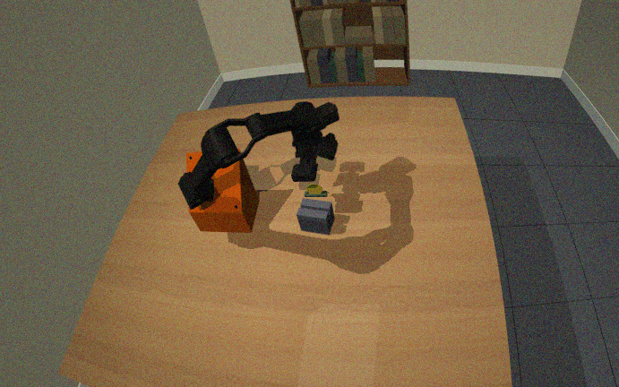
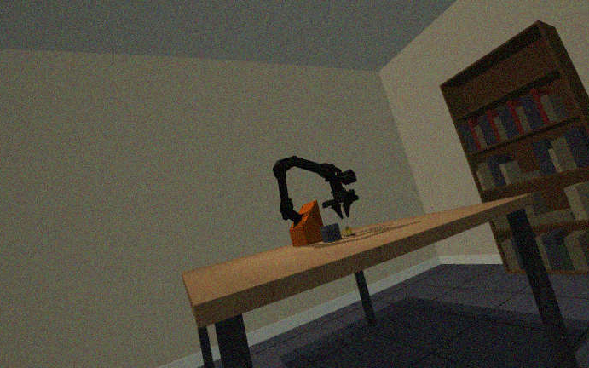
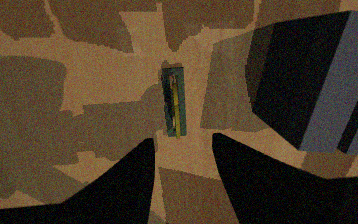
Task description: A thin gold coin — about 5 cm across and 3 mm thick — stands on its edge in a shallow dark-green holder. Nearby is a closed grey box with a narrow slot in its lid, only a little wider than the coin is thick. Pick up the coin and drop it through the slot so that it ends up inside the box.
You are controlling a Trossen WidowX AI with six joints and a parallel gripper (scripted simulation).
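Now: gripper tip 60 mm above the gold coin.
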